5 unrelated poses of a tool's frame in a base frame.
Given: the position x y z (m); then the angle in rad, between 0 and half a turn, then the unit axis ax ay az.
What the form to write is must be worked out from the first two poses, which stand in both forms.
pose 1, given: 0.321 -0.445 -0.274 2.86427 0.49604 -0.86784 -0.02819
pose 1, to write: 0.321 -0.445 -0.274 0.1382 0.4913 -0.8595 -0.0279
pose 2, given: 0.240 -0.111 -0.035 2.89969 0.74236 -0.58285 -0.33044
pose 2, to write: 0.240 -0.111 -0.035 0.1207 0.7369 -0.5786 -0.3280
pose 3, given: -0.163 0.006 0.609 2.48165 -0.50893 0.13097 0.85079
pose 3, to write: -0.163 0.006 0.609 0.3240 -0.4815 0.1239 0.8049
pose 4, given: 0.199 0.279 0.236 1.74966 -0.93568 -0.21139 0.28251
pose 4, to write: 0.199 0.279 0.236 0.6411 -0.7181 -0.1622 0.2168
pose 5, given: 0.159 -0.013 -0.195 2.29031 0.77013 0.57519 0.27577
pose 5, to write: 0.159 -0.013 -0.195 0.4129 0.7014 0.5239 0.2512
